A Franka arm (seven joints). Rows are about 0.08 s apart.
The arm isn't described. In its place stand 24 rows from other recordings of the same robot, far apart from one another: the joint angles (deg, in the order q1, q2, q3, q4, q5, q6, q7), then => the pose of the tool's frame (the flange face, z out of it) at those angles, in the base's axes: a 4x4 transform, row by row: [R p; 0 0 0 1], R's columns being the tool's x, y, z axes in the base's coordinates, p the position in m.
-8.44, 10.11, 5.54, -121.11, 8.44, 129.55, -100.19 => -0.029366 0.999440 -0.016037 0.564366; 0.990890 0.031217 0.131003 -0.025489; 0.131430 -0.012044 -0.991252 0.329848; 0 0 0 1
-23.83, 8.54, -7.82, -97.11, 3.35, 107.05, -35.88 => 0.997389 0.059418 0.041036 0.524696; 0.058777 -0.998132 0.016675 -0.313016; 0.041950 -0.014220 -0.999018 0.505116; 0 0 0 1
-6.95, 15.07, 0.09, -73.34, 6.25, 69.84, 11.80 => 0.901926 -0.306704 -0.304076 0.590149; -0.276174 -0.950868 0.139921 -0.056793; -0.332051 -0.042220 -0.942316 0.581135; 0 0 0 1
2.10, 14.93, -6.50, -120.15, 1.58, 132.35, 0.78 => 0.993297 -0.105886 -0.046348 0.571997; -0.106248 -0.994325 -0.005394 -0.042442; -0.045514 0.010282 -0.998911 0.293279; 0 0 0 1
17.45, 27.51, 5.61, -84.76, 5.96, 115.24, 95.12 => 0.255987 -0.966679 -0.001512 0.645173; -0.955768 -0.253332 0.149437 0.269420; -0.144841 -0.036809 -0.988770 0.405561; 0 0 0 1
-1.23, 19.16, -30.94, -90.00, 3.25, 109.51, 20.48 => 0.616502 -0.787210 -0.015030 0.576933; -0.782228 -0.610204 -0.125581 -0.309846; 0.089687 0.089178 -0.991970 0.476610; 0 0 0 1
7.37, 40.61, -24.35, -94.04, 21.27, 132.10, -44.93 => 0.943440 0.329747 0.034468 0.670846; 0.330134 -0.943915 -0.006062 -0.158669; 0.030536 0.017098 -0.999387 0.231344; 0 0 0 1
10.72, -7.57, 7.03, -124.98, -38.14, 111.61, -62.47 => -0.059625 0.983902 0.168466 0.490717; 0.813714 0.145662 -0.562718 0.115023; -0.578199 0.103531 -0.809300 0.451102; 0 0 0 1
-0.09, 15.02, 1.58, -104.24, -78.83, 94.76, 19.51 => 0.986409 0.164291 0.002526 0.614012; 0.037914 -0.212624 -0.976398 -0.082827; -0.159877 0.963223 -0.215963 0.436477; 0 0 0 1
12.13, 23.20, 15.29, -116.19, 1.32, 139.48, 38.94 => 0.970071 -0.239600 -0.039409 0.536450; -0.233924 -0.965670 0.112963 0.273587; -0.065122 -0.100364 -0.992817 0.254455; 0 0 0 1
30.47, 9.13, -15.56, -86.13, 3.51, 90.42, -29.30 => 0.715263 0.694183 -0.080675 0.573899; 0.696319 -0.717729 -0.002279 0.171944; -0.059485 -0.054546 -0.996738 0.567965; 0 0 0 1
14.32, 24.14, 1.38, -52.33, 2.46, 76.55, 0.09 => 0.960969 0.276370 -0.012607 0.622296; 0.276652 -0.959667 0.050036 0.175804; 0.001730 -0.051571 -0.998668 0.651016; 0 0 0 1
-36.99, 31.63, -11.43, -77.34, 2.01, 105.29, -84.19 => 0.798565 0.595324 -0.088790 0.491411; 0.597105 -0.802125 -0.007853 -0.507391; -0.075896 -0.046745 -0.996019 0.405209; 0 0 0 1
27.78, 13.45, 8.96, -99.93, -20.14, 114.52, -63.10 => -0.279548 0.938725 0.201612 0.521477; 0.927114 0.318511 -0.197512 0.354787; -0.249625 0.131703 -0.959344 0.443584; 0 0 0 1
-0.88, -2.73, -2.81, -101.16, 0.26, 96.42, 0.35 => 0.996871 -0.071056 -0.034617 0.542376; -0.070782 -0.997450 0.009088 -0.035059; -0.035174 -0.006609 -0.999359 0.567834; 0 0 0 1
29.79, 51.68, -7.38, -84.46, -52.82, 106.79, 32.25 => 0.944009 0.291159 0.155153 0.642388; 0.283252 -0.474139 -0.833643 0.212397; -0.169159 0.830914 -0.530063 0.139141; 0 0 0 1
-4.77, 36.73, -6.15, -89.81, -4.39, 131.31, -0.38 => 0.991112 -0.115759 0.065553 0.698487; -0.106208 -0.985264 -0.134068 -0.124815; 0.080107 0.125914 -0.988802 0.277506; 0 0 0 1
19.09, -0.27, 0.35, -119.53, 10.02, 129.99, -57.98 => 0.298693 0.944523 0.136596 0.529347; 0.927964 -0.320868 0.189545 0.191523; 0.222859 0.070140 -0.972324 0.445263; 0 0 0 1
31.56, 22.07, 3.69, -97.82, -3.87, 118.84, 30.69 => 0.994146 0.107857 0.006439 0.539359; 0.108024 -0.993415 -0.038173 0.372161; 0.002279 0.038645 -0.999250 0.366898; 0 0 0 1
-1.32, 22.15, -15.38, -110.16, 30.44, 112.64, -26.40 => 0.981165 -0.143696 -0.129102 0.574309; -0.075018 -0.899308 0.430833 -0.131961; -0.178012 -0.413034 -0.893149 0.277703; 0 0 0 1
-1.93, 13.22, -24.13, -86.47, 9.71, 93.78, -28.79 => 0.998609 0.033303 -0.040874 0.573223; 0.037378 -0.993941 0.103368 -0.233443; -0.037183 -0.104752 -0.993803 0.534010; 0 0 0 1
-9.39, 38.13, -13.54, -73.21, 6.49, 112.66, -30.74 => 0.989127 0.145339 0.022473 0.697300; 0.146325 -0.987905 -0.051312 -0.241484; 0.014743 0.054042 -0.998430 0.371765; 0 0 0 1
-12.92, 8.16, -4.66, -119.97, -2.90, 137.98, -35.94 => 0.928797 0.338678 0.150441 0.557395; 0.354568 -0.930197 -0.094949 -0.175962; 0.107783 0.141530 -0.984049 0.371797; 0 0 0 1
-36.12, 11.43, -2.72, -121.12, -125.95, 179.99, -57.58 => -0.568838 0.592568 0.570339 0.454590; 0.369272 0.803650 -0.466674 -0.274142; -0.734889 -0.054852 -0.675965 0.316514; 0 0 0 1
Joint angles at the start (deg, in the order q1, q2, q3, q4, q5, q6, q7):
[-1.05 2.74 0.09 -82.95 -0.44 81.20 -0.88]
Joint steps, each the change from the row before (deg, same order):
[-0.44 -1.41 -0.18 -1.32 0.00 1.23 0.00]
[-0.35 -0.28 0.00 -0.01 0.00 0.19 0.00]
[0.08 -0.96 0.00 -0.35 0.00 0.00 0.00]
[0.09 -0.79 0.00 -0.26 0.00 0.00 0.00]
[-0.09 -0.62 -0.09 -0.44 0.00 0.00 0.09]
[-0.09 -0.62 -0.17 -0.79 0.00 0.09 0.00]
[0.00 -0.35 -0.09 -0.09 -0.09 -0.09 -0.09]
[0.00 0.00 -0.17 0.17 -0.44 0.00 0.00]
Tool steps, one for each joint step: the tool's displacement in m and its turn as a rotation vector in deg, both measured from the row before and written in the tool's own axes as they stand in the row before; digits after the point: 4 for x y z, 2 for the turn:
[-0.0058 0.0058 -0.0043 0.01 1.32 0.62]
[-0.0014 0.0033 -0.0028 0.01 0.46 0.35]
[-0.0056 -0.0008 -0.0061 -0.01 0.61 -0.08]
[-0.0046 -0.0009 -0.0052 -0.01 0.53 -0.09]
[-0.0036 0.0017 -0.0022 0.01 0.18 0.27]
[-0.0033 0.0024 0.0005 0.02 -0.08 0.26]
[-0.0023 0.0010 -0.0023 -0.08 0.17 0.01]
[-0.0001 0.0025 -0.0013 -0.43 0.16 0.23]

